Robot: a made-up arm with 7 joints. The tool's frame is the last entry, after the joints. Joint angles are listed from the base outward. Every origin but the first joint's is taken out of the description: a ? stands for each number. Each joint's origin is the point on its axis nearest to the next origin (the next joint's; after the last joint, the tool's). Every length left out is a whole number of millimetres.
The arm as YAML. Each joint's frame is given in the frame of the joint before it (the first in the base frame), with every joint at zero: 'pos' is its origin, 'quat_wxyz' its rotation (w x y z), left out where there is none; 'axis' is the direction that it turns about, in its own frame. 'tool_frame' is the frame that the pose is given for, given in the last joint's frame.
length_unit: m
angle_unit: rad
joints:
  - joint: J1
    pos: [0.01, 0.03, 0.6]
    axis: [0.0, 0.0, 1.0]
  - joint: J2
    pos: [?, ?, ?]
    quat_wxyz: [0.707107, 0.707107, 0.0, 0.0]
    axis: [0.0, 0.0, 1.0]
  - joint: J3
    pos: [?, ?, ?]
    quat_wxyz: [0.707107, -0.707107, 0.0, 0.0]
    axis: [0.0, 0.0, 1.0]
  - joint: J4
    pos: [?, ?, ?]
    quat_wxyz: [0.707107, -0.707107, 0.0, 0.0]
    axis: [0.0, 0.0, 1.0]
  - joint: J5
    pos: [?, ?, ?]
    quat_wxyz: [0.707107, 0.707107, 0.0, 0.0]
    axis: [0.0, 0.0, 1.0]
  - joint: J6
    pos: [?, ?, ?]
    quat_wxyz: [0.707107, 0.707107, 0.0, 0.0]
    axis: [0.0, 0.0, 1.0]
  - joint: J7
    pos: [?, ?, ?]
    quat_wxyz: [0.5, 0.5, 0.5, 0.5]
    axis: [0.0, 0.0, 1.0]
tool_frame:
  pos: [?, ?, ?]
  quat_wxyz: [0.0, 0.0, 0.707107, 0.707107]
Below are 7 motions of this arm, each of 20 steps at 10 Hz.
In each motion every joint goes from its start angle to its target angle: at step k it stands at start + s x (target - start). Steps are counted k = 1, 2, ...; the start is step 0. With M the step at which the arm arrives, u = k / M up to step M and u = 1 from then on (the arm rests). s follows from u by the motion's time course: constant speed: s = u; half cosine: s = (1 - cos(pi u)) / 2; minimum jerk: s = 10 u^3 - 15 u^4 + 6 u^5.
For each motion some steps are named. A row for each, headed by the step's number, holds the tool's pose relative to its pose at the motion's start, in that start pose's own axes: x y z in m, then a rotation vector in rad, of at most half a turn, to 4 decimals.
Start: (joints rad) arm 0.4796 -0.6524 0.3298 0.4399 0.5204 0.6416 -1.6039
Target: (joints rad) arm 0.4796 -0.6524 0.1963 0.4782 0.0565 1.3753 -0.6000
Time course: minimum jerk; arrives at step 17
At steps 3, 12, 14, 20:
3: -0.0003 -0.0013 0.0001 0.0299 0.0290 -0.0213
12: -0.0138 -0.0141 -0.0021 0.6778 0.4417 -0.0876
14: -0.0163 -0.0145 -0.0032 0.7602 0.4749 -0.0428
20: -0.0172 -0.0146 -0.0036 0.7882 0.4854 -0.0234

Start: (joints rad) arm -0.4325 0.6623 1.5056 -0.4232 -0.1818 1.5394 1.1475
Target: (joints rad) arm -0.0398 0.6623 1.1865 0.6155 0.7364 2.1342 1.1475
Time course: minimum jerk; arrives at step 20
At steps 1, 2, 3, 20:
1: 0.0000 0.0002 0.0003 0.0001 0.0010 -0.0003
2: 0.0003 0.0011 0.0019 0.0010 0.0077 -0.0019
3: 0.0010 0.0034 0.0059 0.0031 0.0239 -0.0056
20: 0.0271 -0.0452 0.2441 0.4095 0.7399 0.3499

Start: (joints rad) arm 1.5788 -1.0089 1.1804 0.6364 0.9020 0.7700 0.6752
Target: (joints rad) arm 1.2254 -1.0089 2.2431 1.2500 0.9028 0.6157 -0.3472
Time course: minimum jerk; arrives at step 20
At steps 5, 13, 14, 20:
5: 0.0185 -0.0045 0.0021 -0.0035 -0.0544 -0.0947
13: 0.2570 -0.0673 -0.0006 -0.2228 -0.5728 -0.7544
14: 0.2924 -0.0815 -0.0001 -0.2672 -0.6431 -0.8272
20: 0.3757 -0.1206 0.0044 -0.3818 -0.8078 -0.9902

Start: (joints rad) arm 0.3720 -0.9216 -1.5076 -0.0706 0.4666 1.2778 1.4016
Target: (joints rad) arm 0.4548 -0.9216 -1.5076 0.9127 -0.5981 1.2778 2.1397
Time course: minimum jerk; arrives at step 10
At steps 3, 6, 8, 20:
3: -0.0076 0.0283 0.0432 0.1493 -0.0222 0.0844
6: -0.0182 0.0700 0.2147 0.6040 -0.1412 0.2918
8: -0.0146 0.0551 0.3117 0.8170 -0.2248 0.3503
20: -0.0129 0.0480 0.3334 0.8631 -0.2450 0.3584

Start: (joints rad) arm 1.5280 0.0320 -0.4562 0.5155 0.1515 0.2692 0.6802
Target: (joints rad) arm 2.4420 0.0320 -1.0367 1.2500 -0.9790 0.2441 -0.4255
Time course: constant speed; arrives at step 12
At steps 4, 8, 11, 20:
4: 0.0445 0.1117 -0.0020 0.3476 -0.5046 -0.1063
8: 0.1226 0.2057 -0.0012 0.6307 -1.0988 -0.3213
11: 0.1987 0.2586 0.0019 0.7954 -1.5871 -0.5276
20: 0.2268 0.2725 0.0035 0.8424 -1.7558 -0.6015

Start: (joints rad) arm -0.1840 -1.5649 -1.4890 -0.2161 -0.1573 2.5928 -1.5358
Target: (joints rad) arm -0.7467 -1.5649 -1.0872 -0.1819 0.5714 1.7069 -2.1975
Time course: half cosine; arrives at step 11
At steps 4, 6, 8, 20:
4: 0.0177 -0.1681 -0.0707 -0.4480 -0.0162 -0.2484
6: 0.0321 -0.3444 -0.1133 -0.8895 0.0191 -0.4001
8: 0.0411 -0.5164 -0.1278 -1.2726 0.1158 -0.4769
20: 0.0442 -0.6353 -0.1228 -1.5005 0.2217 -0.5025

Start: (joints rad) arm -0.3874 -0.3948 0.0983 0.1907 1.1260 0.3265 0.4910
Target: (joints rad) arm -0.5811 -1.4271 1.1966 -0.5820 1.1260 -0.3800 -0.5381
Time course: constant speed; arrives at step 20
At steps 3, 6, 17, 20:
3: -0.0544 0.0206 0.1007 -0.0753 -0.0765 -0.1429
6: -0.1062 0.0153 0.2144 -0.1902 -0.1524 -0.2326
17: -0.1867 -0.1932 0.7521 -0.6364 -0.4696 -0.0343
20: -0.1451 -0.2879 0.9186 -0.6791 -0.5712 0.1381

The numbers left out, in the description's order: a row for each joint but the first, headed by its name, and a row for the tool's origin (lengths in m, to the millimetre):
J2: 0.02 -0.04 0.0
J3: 0.02 0.67 0.0
J4: 0.01 0.09 0.0
J5: -0.06 -0.42 0.0
J6: -0.01 -0.04 0.0
J7: 0.0 0.05 0.0
tool: -0.01 -0.02 0.0

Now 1 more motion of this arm.
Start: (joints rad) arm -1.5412 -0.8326 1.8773 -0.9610 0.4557 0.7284 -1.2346
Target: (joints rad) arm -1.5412 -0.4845 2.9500 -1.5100 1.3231 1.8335 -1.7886
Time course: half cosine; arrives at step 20
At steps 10, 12, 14, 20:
10: 0.0829 -0.0953 -0.0030 0.8356 0.5626 0.4221
12: 0.1214 -0.1194 -0.0297 1.1139 0.7678 0.3941
14: 0.1554 -0.1395 -0.0639 1.3525 0.9598 0.3043
20: 0.1992 -0.1679 -0.1288 1.6624 1.2484 0.0682

